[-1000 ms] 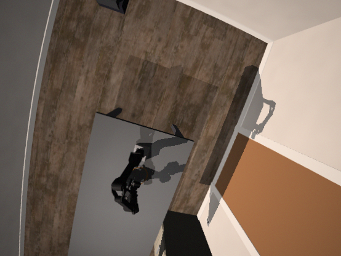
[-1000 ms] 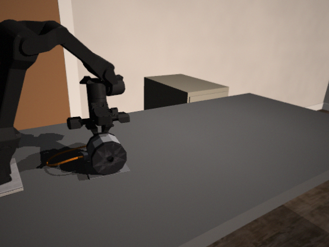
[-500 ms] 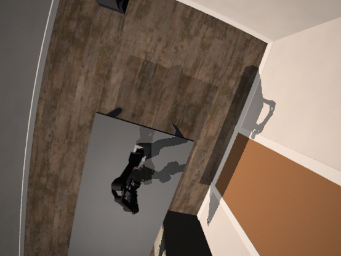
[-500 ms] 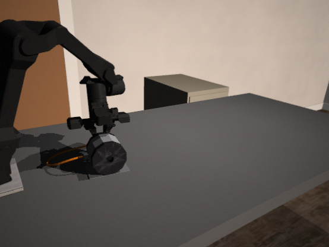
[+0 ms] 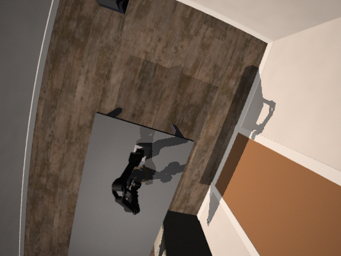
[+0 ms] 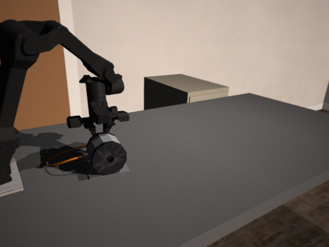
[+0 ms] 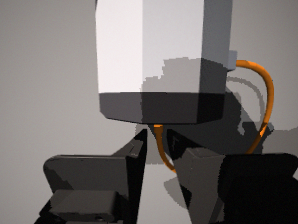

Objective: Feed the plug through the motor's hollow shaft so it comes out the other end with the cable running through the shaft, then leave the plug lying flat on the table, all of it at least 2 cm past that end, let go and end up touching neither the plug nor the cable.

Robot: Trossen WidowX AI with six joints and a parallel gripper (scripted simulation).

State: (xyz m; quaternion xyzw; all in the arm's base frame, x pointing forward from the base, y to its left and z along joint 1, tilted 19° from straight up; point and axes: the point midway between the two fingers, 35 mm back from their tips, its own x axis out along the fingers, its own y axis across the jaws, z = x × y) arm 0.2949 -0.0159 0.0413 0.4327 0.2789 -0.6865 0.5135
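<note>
Right now my hand is 3 cm to the left of the grey plug, 3 cm above it and 1 cm past it. From my hand the other things lie so: thin grey plate (8 cm below, 7 cm to the right, 2 cm behind).
</note>
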